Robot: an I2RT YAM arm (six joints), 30 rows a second.
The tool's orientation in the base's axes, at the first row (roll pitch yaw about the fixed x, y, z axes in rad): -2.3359, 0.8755, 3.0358
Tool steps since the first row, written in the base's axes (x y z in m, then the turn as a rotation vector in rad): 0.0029, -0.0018, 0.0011, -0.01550, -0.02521, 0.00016; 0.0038, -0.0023, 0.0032, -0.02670, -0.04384, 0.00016; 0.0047, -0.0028, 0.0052, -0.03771, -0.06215, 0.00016; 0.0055, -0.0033, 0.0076, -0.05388, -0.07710, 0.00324; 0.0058, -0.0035, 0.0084, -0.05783, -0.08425, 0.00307; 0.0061, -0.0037, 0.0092, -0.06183, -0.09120, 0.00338; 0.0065, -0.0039, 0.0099, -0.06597, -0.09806, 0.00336; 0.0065, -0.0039, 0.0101, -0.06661, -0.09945, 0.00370; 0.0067, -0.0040, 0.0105, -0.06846, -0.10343, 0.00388; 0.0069, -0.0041, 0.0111, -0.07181, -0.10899, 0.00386
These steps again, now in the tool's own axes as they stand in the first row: -0.0028, 0.0002, 0.0022, 0.00805, -0.02563, 0.01241; -0.0050, -0.0006, 0.0021, 0.01392, -0.04436, 0.02175; -0.0072, -0.0012, 0.0020, 0.01970, -0.06277, 0.03093; -0.0096, -0.0022, 0.0017, 0.02662, -0.08371, 0.03380; -0.0104, -0.0025, 0.0016, 0.02878, -0.09060, 0.03762; -0.0112, -0.0028, 0.0015, 0.03062, -0.09762, 0.04105; -0.0120, -0.0030, 0.0016, 0.03281, -0.10451, 0.04449; -0.0122, -0.0031, 0.0015, 0.03286, -0.10595, 0.04512; -0.0126, -0.0032, 0.0015, 0.03364, -0.10969, 0.04728; -0.0132, -0.0034, 0.0014, 0.03541, -0.11528, 0.05008
